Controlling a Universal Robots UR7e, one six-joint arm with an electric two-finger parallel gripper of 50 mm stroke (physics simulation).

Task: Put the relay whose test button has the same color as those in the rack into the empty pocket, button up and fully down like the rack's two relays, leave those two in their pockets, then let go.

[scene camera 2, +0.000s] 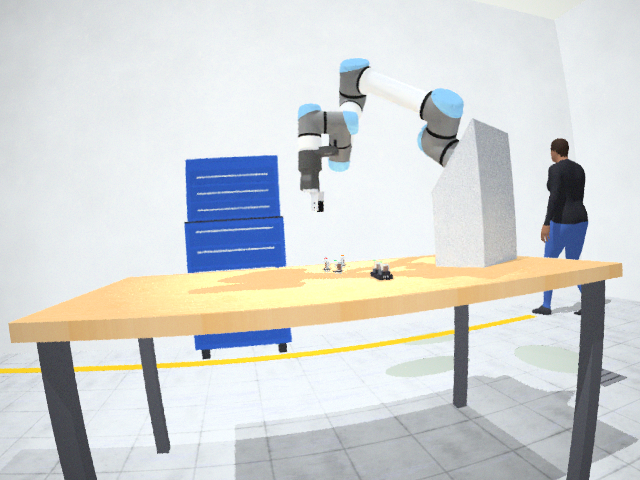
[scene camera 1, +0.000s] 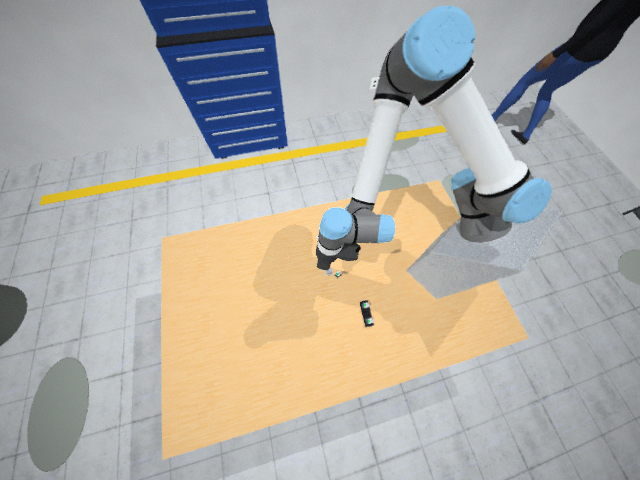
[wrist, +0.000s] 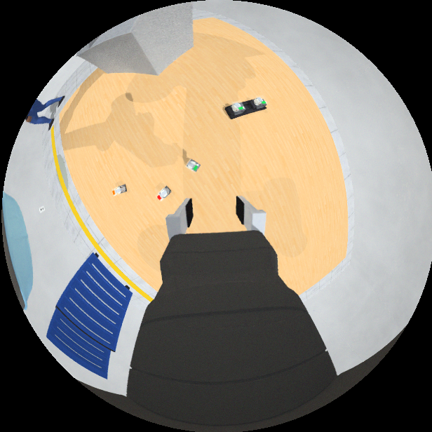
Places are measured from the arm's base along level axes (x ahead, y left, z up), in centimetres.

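Pixels of known places: gripper, fingertip midpoint: (scene camera 2: 317,211) (scene camera 1: 329,267); arm's base, origin of the base link: (scene camera 2: 470,167) (scene camera 1: 485,228).
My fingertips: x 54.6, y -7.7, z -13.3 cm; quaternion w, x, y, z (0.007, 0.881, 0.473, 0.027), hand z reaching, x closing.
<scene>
Ahead of a thing's pixels: the offset from my fingertips to its top centre. Level surfaces: height alone.
My gripper (scene camera 1: 328,272) (scene camera 2: 317,205) (wrist: 214,205) is open and empty, high above the table. A clear relay with a green button @(dx -5.7, dy -0.4, dz -15.6 cm) (scene camera 1: 338,274) (scene camera 2: 337,267) (wrist: 193,165) stands on the table, ahead and left of the fingers in the wrist view. A relay with a red button @(dx -4.9, dy -10.0, dz -15.6 cm) (scene camera 2: 326,265) (wrist: 164,193) and one with an orange button @(dx -14.1, dy -19.5, dz -15.6 cm) (scene camera 2: 342,260) (wrist: 120,190) stand farther left there. The black rack @(dx -11.4, dy +19.5, dz -17.7 cm) (scene camera 1: 366,313) (scene camera 2: 382,276) (wrist: 248,111) holds two green-button relays, one near each end (wrist: 237,107) (wrist: 259,102), with the empty pocket between them.
The wooden table @(dz -20.0 cm) (scene camera 1: 217,372) (scene camera 2: 170,310) (wrist: 280,150) carries the rack and relays. The grey robot pedestal (scene camera 1: 465,263) (scene camera 2: 473,206) (wrist: 145,45) stands at the table's right in both scene views. A blue drawer cabinet (scene camera 1: 232,93) (scene camera 2: 235,206) (wrist: 92,310) and a person (scene camera 2: 563,191) are beyond the table.
</scene>
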